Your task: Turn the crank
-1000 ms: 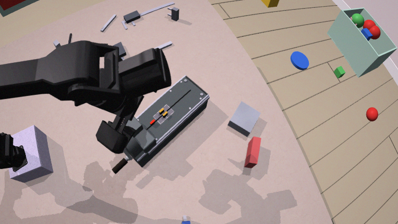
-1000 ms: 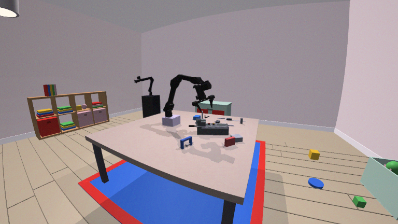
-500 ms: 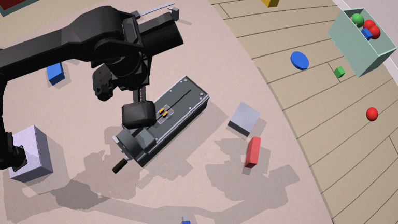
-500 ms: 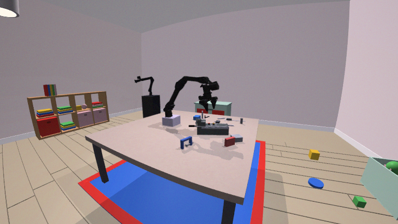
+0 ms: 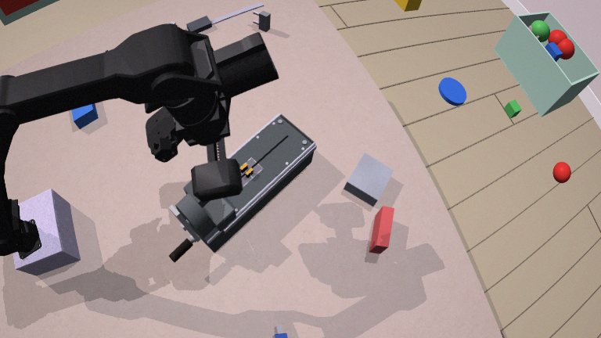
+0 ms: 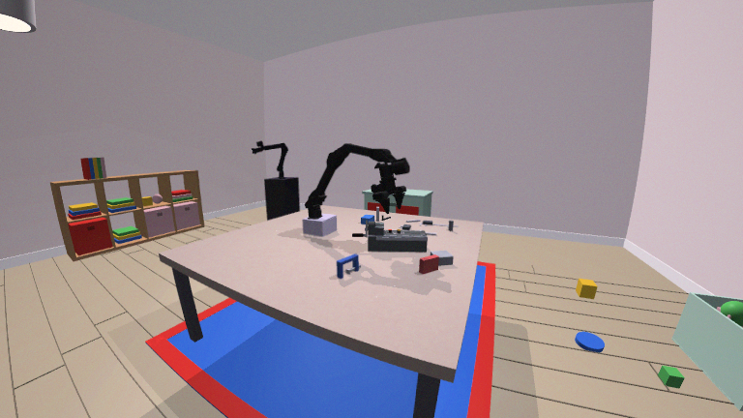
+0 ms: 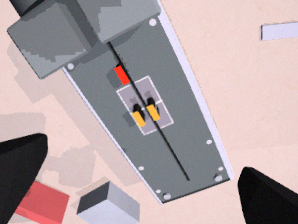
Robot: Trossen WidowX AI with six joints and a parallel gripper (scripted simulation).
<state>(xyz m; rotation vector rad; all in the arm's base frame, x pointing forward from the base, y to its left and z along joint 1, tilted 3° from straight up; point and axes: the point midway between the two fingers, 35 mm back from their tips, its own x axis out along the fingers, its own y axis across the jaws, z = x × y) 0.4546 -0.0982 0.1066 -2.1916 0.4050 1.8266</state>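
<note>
Now: the dark brown crank handle 15 cm behind my gripper tip, 10 cm below it and 7 cm to the right of it. Round my gripper tip: red pointer 9 cm below, 1 cm to the right, 1 cm behind; then red block 21 cm to the right, 18 cm ahead, 14 cm below; then grey block 23 cm ahead, 15 cm below, 11 cm to the right.
</note>
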